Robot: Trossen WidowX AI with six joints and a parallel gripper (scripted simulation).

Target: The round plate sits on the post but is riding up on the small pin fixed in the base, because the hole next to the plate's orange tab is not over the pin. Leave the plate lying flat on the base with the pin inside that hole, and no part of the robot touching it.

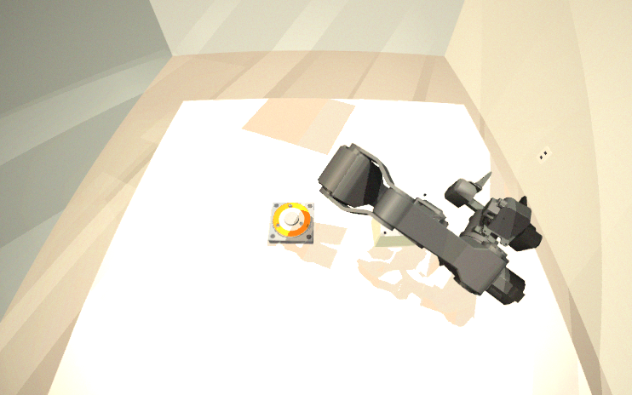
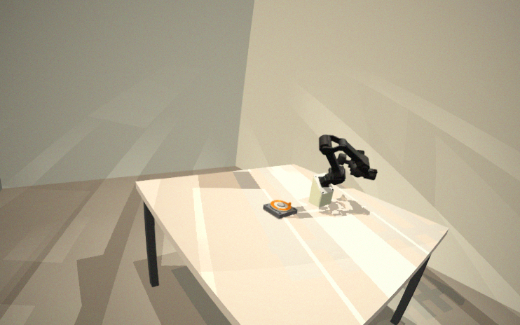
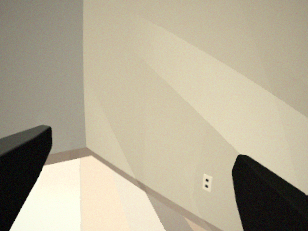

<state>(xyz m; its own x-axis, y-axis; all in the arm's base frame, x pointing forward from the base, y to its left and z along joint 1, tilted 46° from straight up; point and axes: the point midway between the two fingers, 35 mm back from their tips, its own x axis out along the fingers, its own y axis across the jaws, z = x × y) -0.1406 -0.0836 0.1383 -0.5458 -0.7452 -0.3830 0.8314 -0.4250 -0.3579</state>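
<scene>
The grey square base lies 46 cm ahead of my gripper tip, 25 cm below it and 2 cm to the right of it.
</scene>
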